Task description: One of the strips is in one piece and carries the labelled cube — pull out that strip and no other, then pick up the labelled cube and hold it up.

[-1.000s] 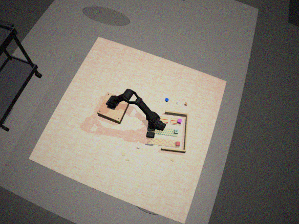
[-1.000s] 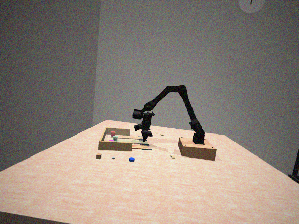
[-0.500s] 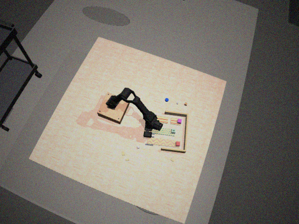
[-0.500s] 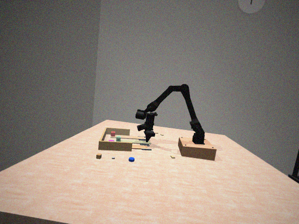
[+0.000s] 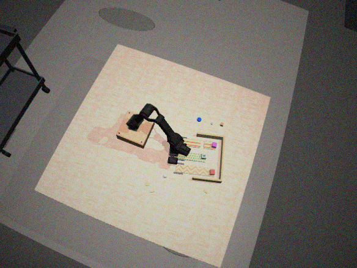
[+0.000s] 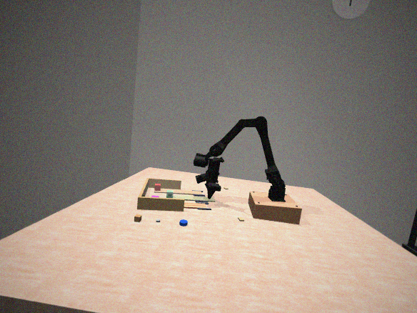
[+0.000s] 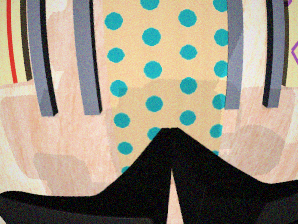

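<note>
My gripper tip is 200 mm short of the labelled cube, 30 mm to the right of it and 20 mm below it. From my gripper tip the other things lie so: blue disc (110 mm ahead, 300 mm to the left); small white cube (20 mm behind, 160 mm to the right); zigzag strip (160 mm ahead, 70 mm to the right).
</note>
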